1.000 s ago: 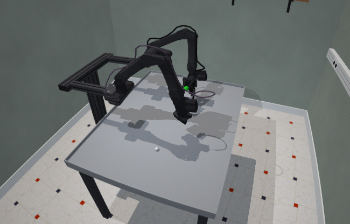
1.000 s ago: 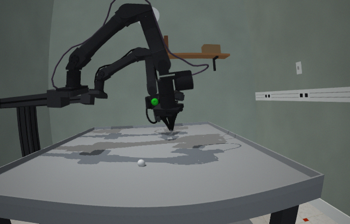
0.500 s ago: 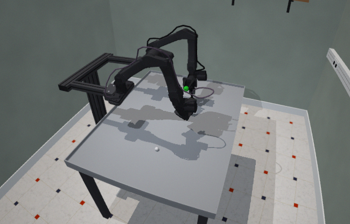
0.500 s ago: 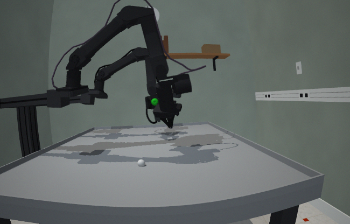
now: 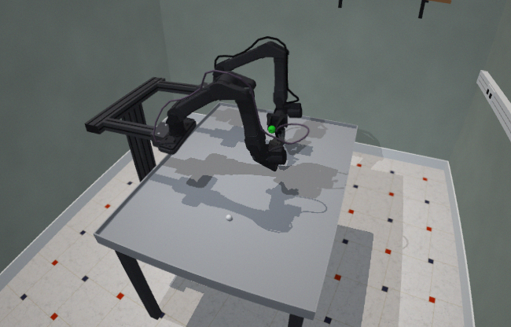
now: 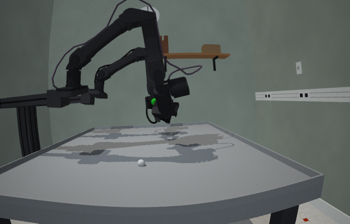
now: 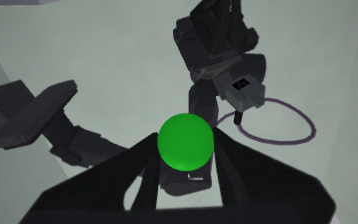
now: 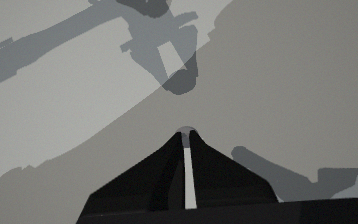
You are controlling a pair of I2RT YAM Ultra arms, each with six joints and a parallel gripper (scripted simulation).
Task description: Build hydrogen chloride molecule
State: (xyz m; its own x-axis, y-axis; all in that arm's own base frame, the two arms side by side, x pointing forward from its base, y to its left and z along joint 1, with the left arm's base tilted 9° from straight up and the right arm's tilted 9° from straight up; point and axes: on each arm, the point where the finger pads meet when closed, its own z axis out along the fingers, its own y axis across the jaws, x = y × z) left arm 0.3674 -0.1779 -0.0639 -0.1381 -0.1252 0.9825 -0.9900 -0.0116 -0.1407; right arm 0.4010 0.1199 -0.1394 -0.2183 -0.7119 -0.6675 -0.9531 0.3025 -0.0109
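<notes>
Now: the green ball 13 cm to the left of my right hand, 9 cm above it and 5 cm behind it. The rest, counted from my right hand: white ball: 28 cm to the right, 12 cm behind, 10 cm below; grey peg: 1 cm to the left, 1 cm below.
My left hand is 10 mm to the left of the green ball. Round my left hand: white ball 420 mm to the right, 180 mm below, 70 mm behind; then grey peg 130 mm to the right, 90 mm below, 50 mm ahead.
</notes>
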